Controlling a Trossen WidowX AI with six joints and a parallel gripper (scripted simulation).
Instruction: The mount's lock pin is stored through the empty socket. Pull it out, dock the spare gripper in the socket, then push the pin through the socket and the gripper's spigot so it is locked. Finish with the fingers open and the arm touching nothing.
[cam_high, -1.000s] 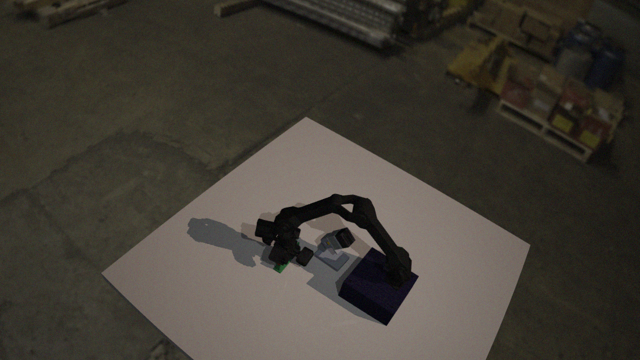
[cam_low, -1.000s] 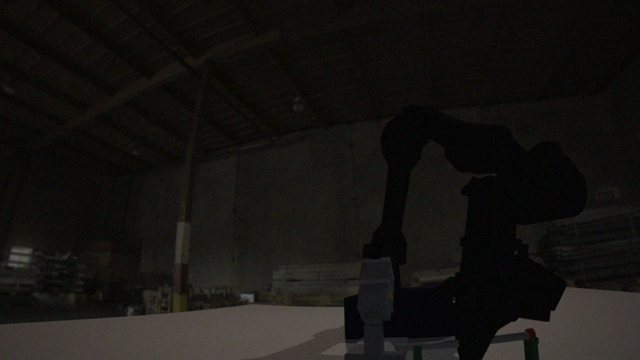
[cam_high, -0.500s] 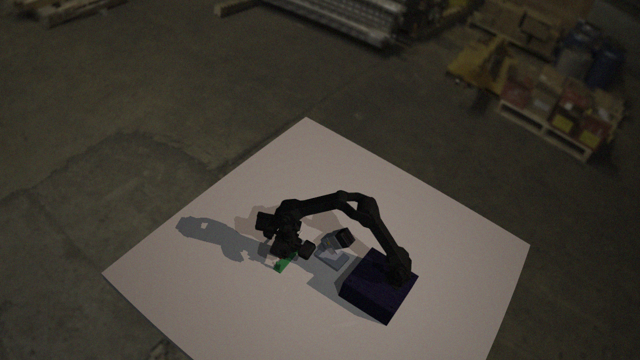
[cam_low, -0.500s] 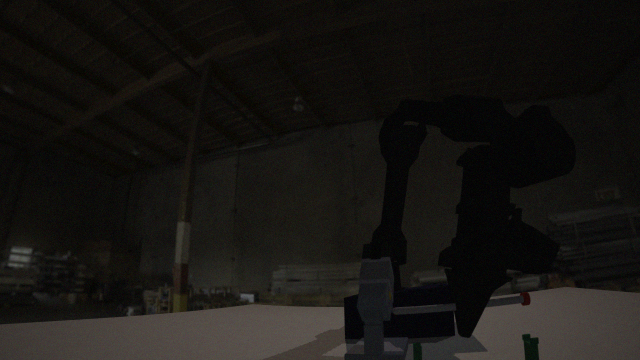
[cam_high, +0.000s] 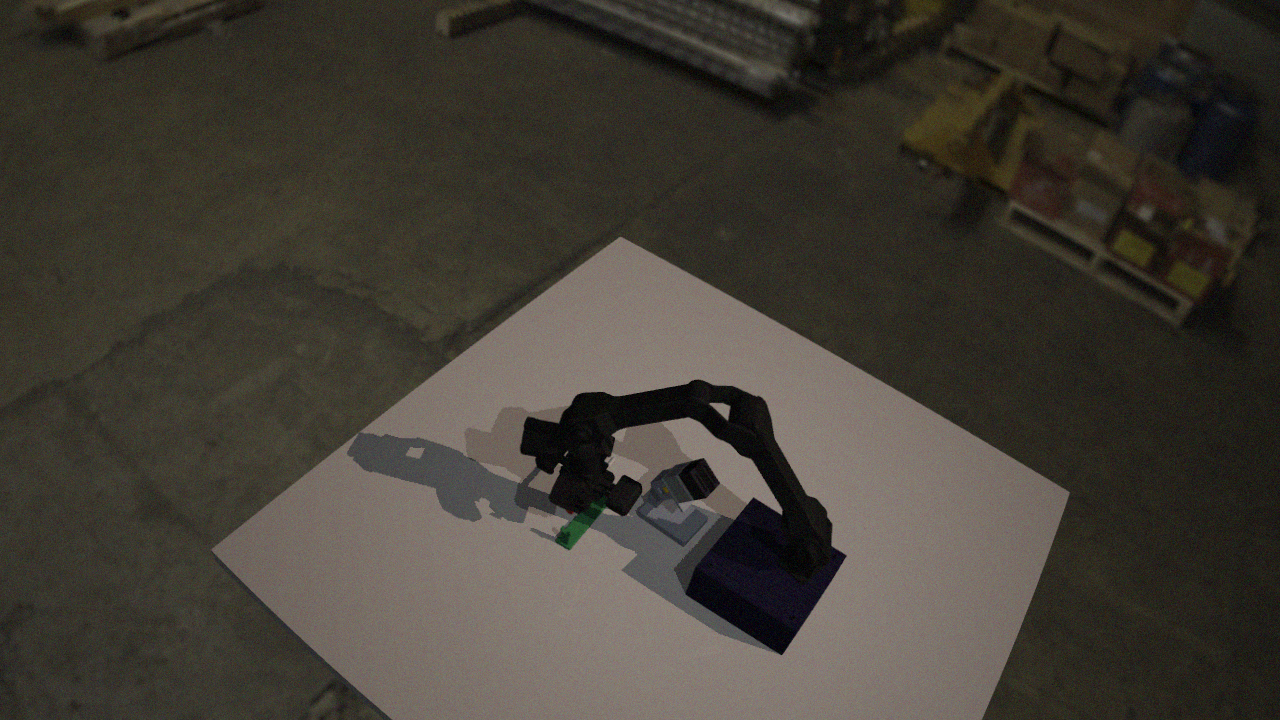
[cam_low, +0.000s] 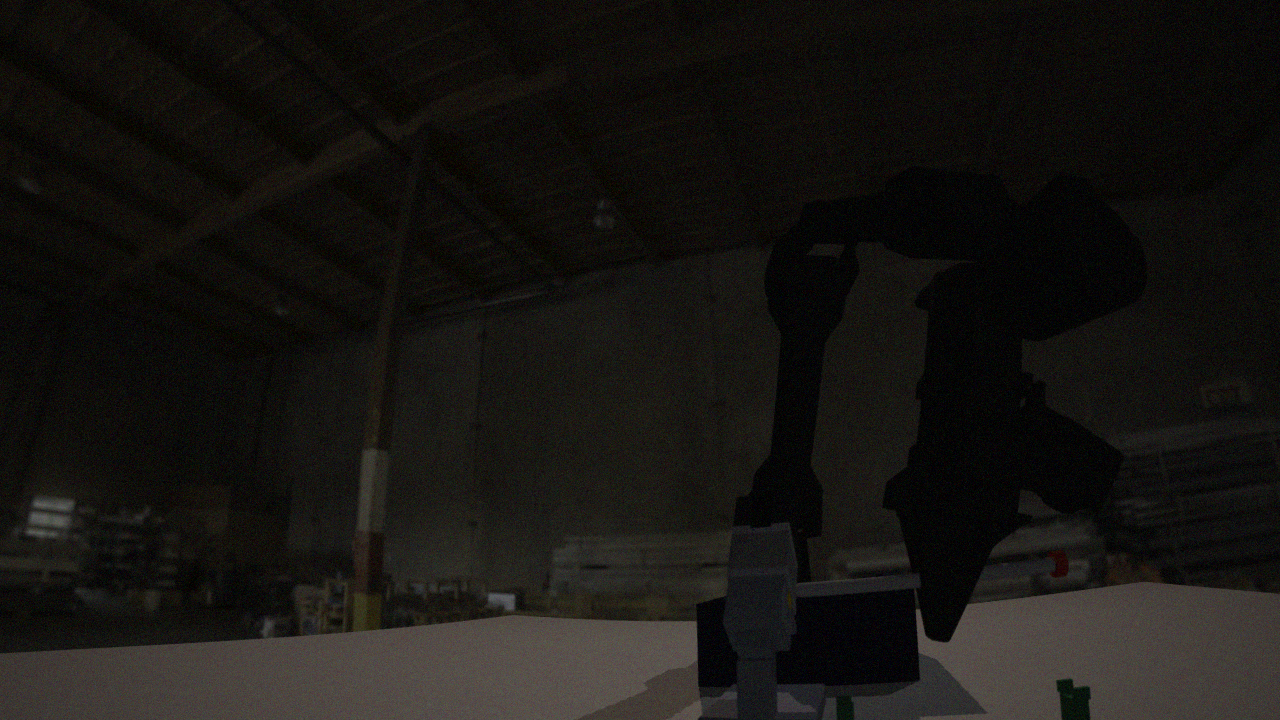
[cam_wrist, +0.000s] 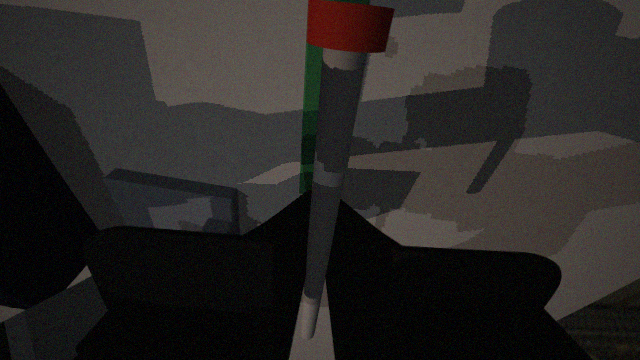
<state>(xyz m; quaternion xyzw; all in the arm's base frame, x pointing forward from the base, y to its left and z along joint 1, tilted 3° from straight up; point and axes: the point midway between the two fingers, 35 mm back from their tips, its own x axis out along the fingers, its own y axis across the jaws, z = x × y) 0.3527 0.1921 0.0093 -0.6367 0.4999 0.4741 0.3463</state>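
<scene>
Right now the green stand is 50 mm below my gripper tip and 10 mm to the left of it. Also, from my gripper tip: grey mount (130 mm to the right, 90 mm behind, 20 mm below); then spare gripper (130 mm to the right, 100 mm behind, 40 mm above).
</scene>
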